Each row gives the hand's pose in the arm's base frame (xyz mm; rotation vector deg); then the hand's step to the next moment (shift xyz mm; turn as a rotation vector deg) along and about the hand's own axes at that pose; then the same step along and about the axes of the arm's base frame.
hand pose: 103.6 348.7 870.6 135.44 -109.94 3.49
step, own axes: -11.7 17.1 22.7 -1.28 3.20 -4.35
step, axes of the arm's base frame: -19.8 5.7 -22.8 -3.27 1.03 4.37
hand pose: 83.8 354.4 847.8 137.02 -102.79 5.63
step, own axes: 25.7 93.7 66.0 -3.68 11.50 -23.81
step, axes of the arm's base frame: -85.0 -60.5 -53.9 -11.17 4.13 23.89
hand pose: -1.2 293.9 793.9 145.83 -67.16 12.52
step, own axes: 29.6 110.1 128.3 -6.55 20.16 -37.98
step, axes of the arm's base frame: -64.3 -133.7 -86.3 -19.64 5.97 38.35
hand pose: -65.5 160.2 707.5 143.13 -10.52 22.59
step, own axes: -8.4 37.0 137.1 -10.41 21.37 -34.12
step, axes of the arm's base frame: 16.6 -109.4 -89.3 -22.64 2.91 34.76
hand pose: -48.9 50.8 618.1 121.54 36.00 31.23
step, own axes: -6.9 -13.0 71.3 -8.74 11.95 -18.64
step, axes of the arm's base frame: 32.6 -40.0 -51.3 -14.68 -0.40 18.73
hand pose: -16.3 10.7 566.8 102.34 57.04 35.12
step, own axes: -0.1 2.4 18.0 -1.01 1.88 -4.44
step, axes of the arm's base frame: 14.5 -9.6 -5.2 -3.26 1.00 3.55
